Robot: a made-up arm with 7 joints.
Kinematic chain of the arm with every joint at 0, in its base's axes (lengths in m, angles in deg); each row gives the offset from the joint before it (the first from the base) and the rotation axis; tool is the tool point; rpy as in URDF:
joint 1: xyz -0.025 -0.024 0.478 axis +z
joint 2: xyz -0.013 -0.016 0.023 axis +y
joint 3: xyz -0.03 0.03 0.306 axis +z
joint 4: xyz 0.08 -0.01 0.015 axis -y
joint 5: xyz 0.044 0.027 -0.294 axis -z
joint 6: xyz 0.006 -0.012 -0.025 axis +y
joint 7: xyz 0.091 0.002 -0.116 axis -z
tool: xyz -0.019 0.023 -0.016 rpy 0 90 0
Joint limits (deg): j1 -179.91..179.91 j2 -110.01..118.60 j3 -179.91..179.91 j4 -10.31..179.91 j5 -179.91..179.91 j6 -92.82..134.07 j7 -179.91..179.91
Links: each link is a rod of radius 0.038 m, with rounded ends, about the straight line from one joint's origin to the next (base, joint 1, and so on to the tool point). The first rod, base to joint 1, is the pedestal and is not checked.
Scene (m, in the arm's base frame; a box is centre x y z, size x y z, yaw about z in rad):
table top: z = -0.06
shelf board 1: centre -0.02 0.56 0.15 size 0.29 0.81 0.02 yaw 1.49
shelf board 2: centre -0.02 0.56 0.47 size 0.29 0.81 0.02 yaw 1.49
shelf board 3: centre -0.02 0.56 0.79 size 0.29 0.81 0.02 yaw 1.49
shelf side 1: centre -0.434 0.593 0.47 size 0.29 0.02 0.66 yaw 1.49
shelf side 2: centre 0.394 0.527 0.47 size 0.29 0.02 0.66 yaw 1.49
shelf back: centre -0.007 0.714 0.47 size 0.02 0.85 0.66 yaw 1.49
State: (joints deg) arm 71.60 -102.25 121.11 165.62 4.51 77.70 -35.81
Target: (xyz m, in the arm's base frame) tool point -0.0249 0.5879 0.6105
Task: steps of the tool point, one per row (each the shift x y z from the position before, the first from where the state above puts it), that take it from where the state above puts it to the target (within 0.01 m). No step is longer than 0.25 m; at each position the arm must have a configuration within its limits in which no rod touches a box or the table.
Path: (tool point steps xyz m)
1: -0.1521 0.1659 0.0344
2: -0.0821 0.2019 0.0594
3: -0.0011 0.2058 0.0754
4: 0.0751 0.1764 0.0802
5: 0.1305 0.1202 0.0739
6: 0.1551 0.0506 0.0582
7: 0.1465 -0.0164 0.0363
8: 0.1103 -0.0661 0.0125
9: 0.0146 0.0872 0.0075
10: 0.0104 0.0870 0.0001
11: 0.0046 0.0830 -0.0041
12: -0.0027 0.0753 -0.0035

